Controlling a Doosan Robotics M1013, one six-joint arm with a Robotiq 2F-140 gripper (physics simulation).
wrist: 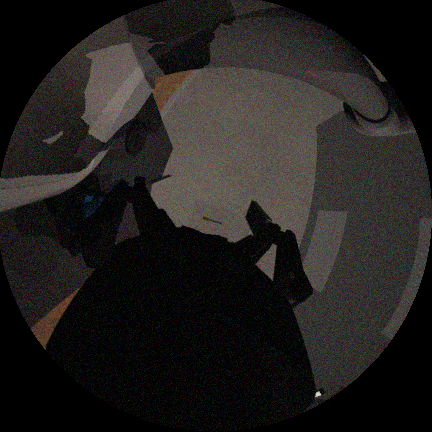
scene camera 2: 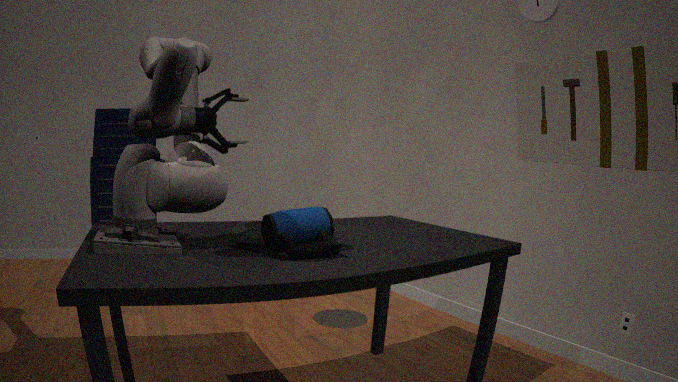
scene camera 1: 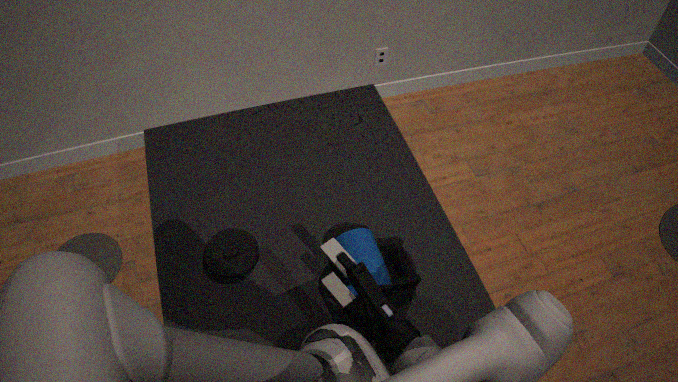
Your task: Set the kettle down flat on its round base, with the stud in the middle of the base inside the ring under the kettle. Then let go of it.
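Observation:
The blue kettle (scene camera 1: 367,248) (scene camera 2: 302,223) (wrist: 92,205), with black ends, lies on its side on the table. Its dark handle (scene camera 1: 404,262) points toward the right table edge in scene camera 1. The ring under it cannot be made out. The round black base (scene camera 1: 231,262) (wrist: 135,140) lies flat, left of the kettle in scene camera 1; its stud is faint. The base cannot be made out in scene camera 2. My gripper (scene camera 1: 332,271) (scene camera 2: 245,121) (wrist: 209,196) is open and empty. It points sideways, high above the table, and in scene camera 1 partly covers the kettle.
The dark table (scene camera 1: 280,150) (scene camera 2: 425,245) carries the arm's mount (scene camera 2: 137,243) at one end. The arm's thick links (scene camera 1: 220,352) (scene camera 2: 187,187) hang over that end. A wall (scene camera 1: 225,60) stands beyond the table's far edge. A blue cabinet (scene camera 2: 111,132) stands behind the arm.

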